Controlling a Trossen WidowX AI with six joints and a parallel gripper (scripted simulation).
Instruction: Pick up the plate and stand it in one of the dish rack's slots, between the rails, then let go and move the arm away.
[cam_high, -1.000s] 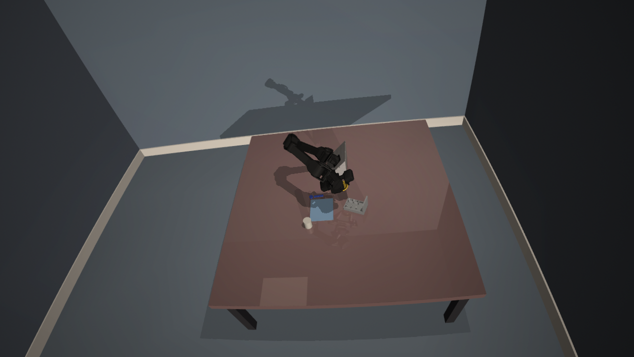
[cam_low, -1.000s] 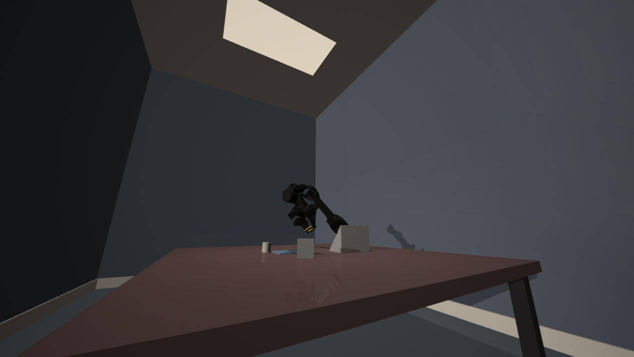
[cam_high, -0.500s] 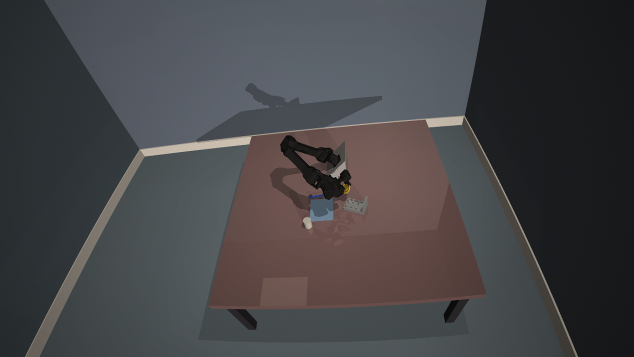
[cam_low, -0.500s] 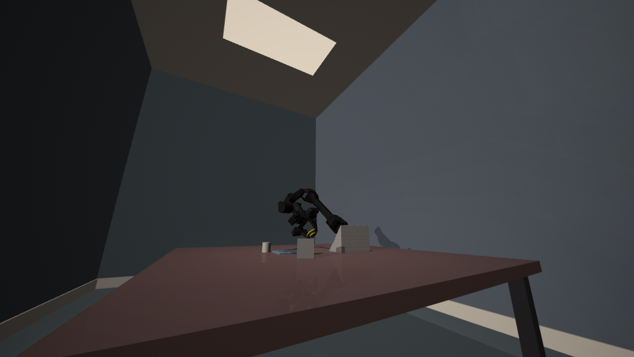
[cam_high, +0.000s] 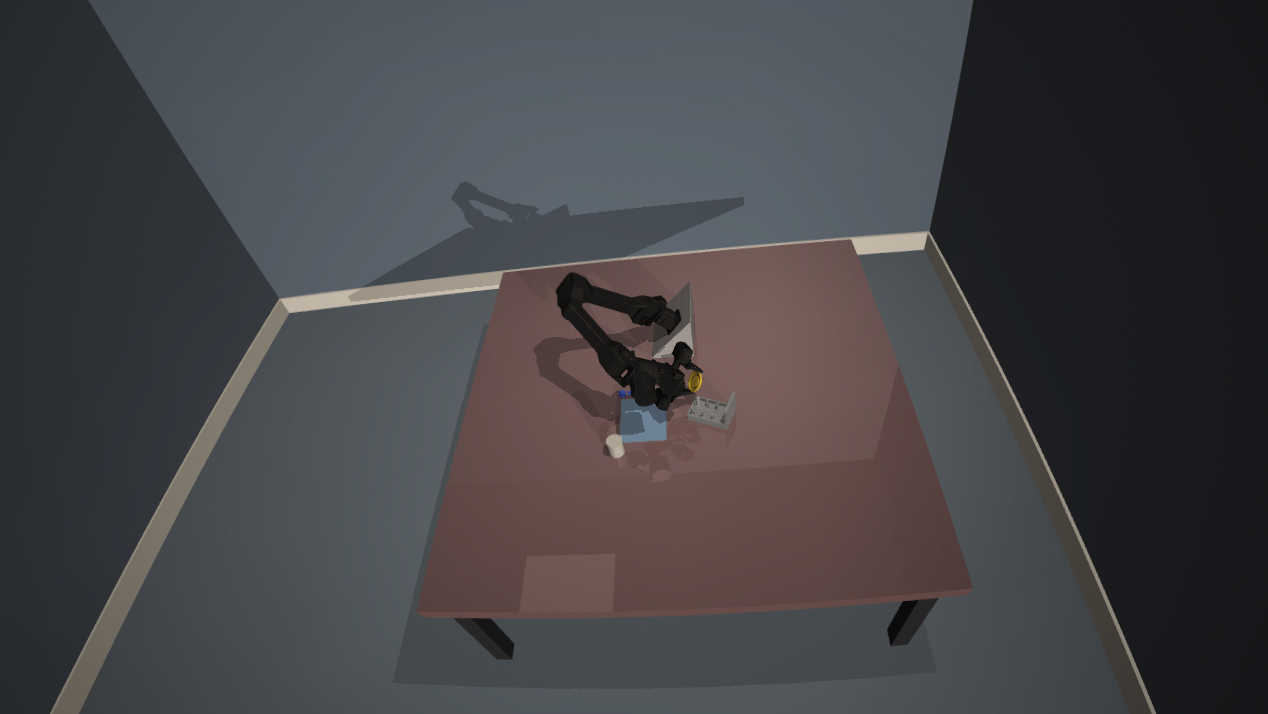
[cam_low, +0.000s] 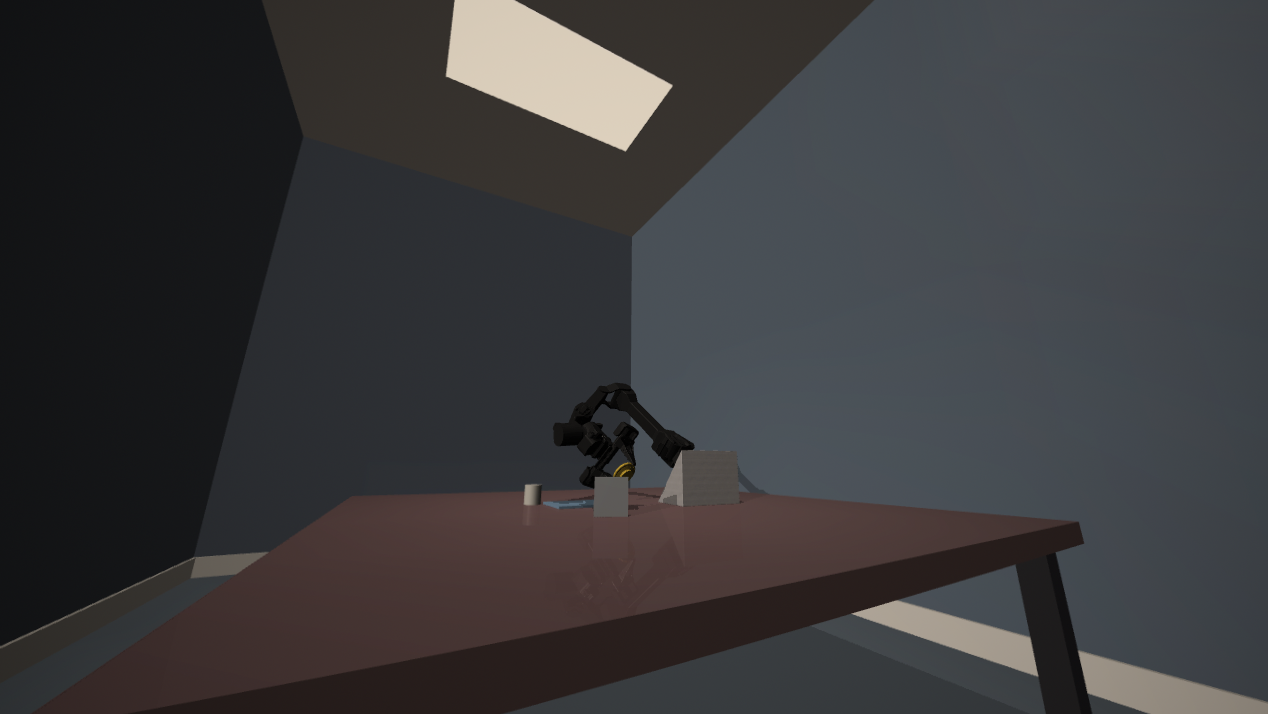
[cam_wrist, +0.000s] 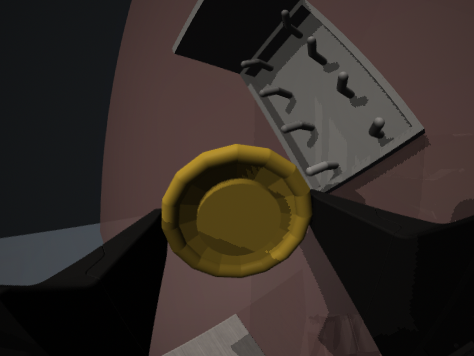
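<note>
Right now my gripper tip is 60 mm short of the grey dish rack, 20 mm to the right of it and 50 mm above it. From my gripper tip the other things lie so: blue mat 40 mm ahead, 170 mm to the right, 80 mm below; yellow plate 10 mm to the right; blue spoon 70 mm behind, 200 mm to the right, 70 mm below.
</note>
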